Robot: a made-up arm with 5 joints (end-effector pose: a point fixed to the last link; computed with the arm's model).
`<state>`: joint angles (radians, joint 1 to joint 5).
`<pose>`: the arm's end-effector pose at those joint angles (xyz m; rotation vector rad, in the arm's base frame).
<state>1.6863 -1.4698 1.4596 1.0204 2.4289</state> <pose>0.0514 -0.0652 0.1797 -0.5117 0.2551 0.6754</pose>
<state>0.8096 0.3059 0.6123 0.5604 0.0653</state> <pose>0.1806 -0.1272 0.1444 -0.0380 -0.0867 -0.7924</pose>
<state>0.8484 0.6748 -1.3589 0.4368 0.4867</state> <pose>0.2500 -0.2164 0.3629 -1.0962 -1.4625 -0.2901</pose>
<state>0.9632 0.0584 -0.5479 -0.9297 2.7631</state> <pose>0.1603 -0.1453 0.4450 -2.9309 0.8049 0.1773</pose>
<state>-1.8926 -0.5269 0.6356 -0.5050 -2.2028</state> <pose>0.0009 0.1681 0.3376 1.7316 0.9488 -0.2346</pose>
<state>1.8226 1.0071 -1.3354 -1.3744 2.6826</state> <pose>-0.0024 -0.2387 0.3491 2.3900 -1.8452 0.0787</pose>
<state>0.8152 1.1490 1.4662 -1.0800 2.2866</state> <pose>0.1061 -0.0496 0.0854 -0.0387 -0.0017 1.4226</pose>
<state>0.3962 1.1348 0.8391 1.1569 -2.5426</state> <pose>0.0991 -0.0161 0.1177 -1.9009 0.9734 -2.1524</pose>
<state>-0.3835 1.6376 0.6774 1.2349 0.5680</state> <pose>0.0715 0.0065 0.1048 0.1375 2.0218 0.5808</pose>
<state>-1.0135 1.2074 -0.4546 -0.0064 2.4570</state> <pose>0.2143 0.2526 0.0888 0.7484 0.8933 -2.6391</pose>
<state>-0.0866 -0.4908 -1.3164 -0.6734 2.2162</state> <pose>-0.0264 -0.0063 0.4688 2.1795 1.2780 1.1161</pose>
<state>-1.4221 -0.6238 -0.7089 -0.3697 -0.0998</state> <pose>0.0570 0.0002 0.4938 -2.1448 2.1452 0.1189</pose>
